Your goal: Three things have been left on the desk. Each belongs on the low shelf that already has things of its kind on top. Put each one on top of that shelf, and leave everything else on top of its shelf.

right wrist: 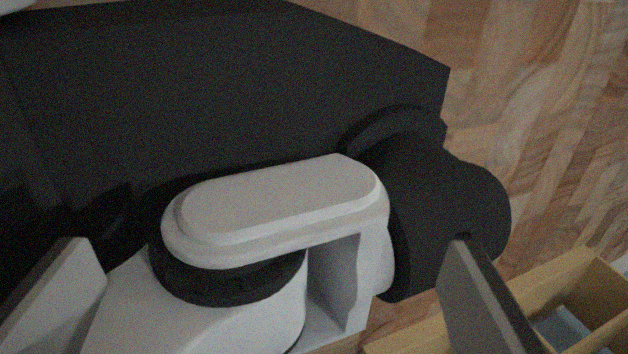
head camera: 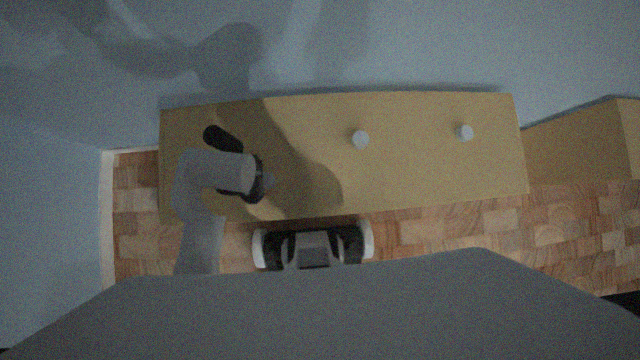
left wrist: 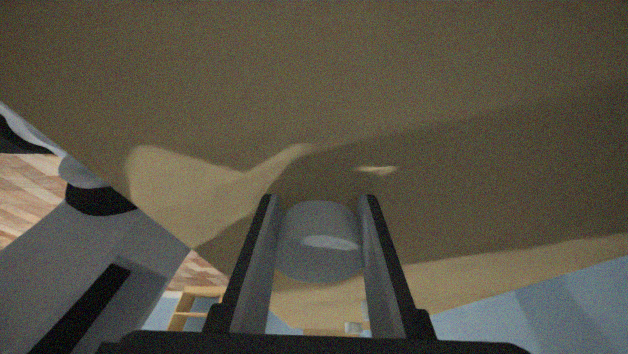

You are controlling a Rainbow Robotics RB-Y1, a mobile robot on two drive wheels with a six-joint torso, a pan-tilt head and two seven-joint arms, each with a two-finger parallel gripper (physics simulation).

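Places are measured from the robot's base along level axes (x ahead, y left, z up), in centimetres.
Pixels of known places: left gripper, between the fingertips: (left wrist: 318, 204); right gripper, between the fingertips: (right wrist: 268, 263).
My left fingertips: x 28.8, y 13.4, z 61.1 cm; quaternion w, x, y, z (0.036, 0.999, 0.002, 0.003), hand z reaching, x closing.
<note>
For each thing: its middle in the pictures, then the offset to it from my left fingertips. "pt": a spot on its surface instead. Level surfaces: height alone.
- low wooden shelf, height of its surface: dz -0.1 cm
- right end, a spot on its surface: (head camera: 465, 132) pt dz +2.4, dx +10.2, dy -64.1 cm
- pale grey cylinder, middle of its body: (left wrist: 318, 243) (head camera: 265, 180) dz +1.5, dx +0.0, dy -1.9 cm
A low wooden shelf (head camera: 430, 175) (left wrist: 300, 65) stands along the wall. Two pale cylinders, one near the middle (head camera: 360, 139) and one near the right end (head camera: 465, 132), stand on its top. My left gripper (head camera: 265, 180) (left wrist: 318, 204) is shut on another pale grey cylinder (head camera: 270, 181) (left wrist: 317, 242), over the left part of the shelf top. I cannot tell whether this cylinder touches the top. My right gripper (right wrist: 268, 263) is open and empty, beside the robot's own body. The desk does not show clearly in these views.
A second wooden shelf (head camera: 575, 155) stands at the right of the first. An open-fronted wooden shelf (right wrist: 480, 320) shows at the lower right of the right wrist view. A wall (head camera: 50, 215) is close on the left. The robot's wheeled base (head camera: 312, 247) is near the shelf's front edge.
</note>
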